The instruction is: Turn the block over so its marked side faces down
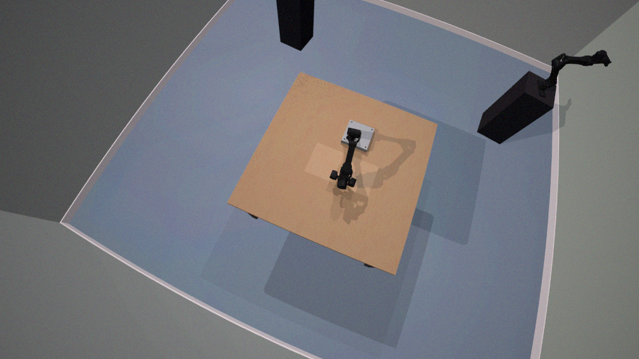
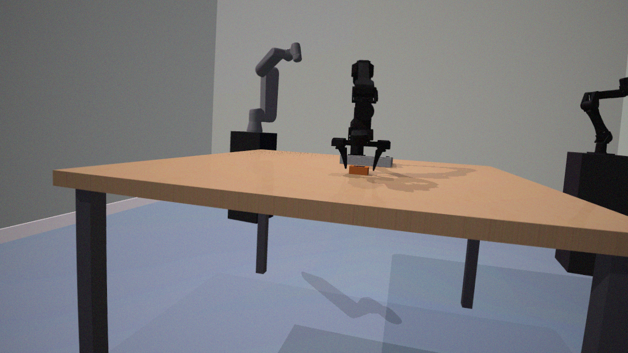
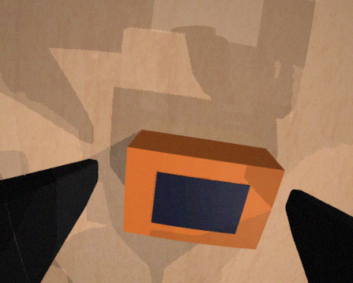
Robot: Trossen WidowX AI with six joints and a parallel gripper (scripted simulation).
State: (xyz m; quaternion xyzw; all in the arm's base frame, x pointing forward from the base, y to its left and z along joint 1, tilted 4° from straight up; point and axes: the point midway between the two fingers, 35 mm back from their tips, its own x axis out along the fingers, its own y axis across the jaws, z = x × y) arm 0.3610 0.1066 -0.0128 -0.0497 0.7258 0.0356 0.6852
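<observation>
Right now the block is right at my gripper tip.
</observation>
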